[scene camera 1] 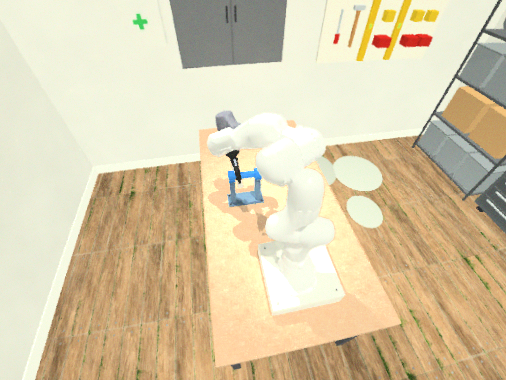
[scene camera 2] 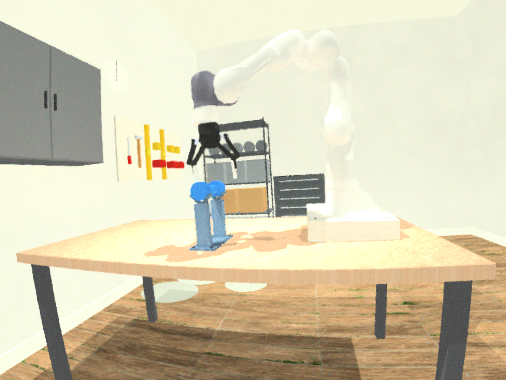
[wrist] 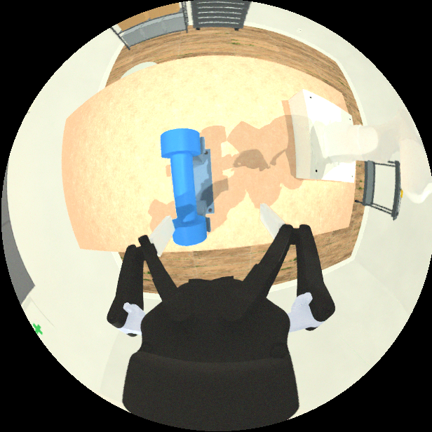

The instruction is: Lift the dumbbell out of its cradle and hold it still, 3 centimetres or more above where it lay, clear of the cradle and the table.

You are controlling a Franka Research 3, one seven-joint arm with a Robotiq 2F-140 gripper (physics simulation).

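Note:
The blue dumbbell (scene camera 1: 248, 175) (scene camera 2: 200, 191) (wrist: 183, 180) lies level across the two uprights of the grey-blue cradle (scene camera 1: 258, 190) (scene camera 2: 202, 225) (wrist: 203, 182), which stands on the table. My gripper (scene camera 1: 239, 183) (scene camera 2: 215, 172) (wrist: 215, 217) is open and empty, pointing down, with its fingertips a little above the dumbbell's height in the second scene view. In the wrist view the dumbbell lies towards the left finger, whose pale tip shows beside the near head; the right finger is well off to the right. The handle is not centred between the fingers.
The wooden table (scene camera 1: 235, 320) (scene camera 2: 350, 260) (wrist: 115, 110) bears the arm's white base block (scene camera 1: 280, 295) (scene camera 2: 352, 231) (wrist: 305, 135), to the right of the cradle in the second scene view. A shelf rack (scene camera 2: 270, 170) stands beyond the table.

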